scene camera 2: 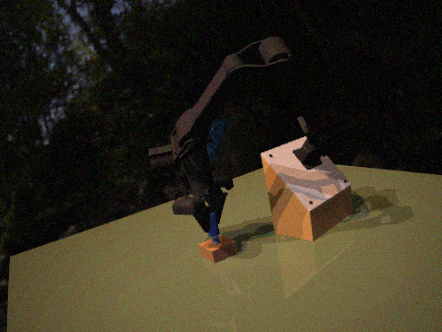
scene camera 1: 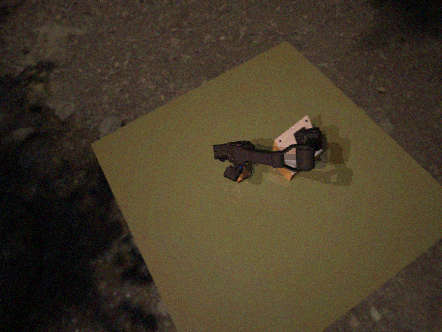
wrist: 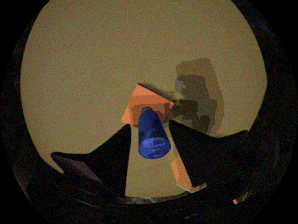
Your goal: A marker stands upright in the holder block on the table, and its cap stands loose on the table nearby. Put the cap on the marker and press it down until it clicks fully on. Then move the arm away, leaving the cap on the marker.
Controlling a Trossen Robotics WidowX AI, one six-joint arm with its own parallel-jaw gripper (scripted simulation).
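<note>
Visible: my gripper (scene camera 2: 212,228), (wrist: 150,125). Blue cap (wrist: 154,144).
</note>
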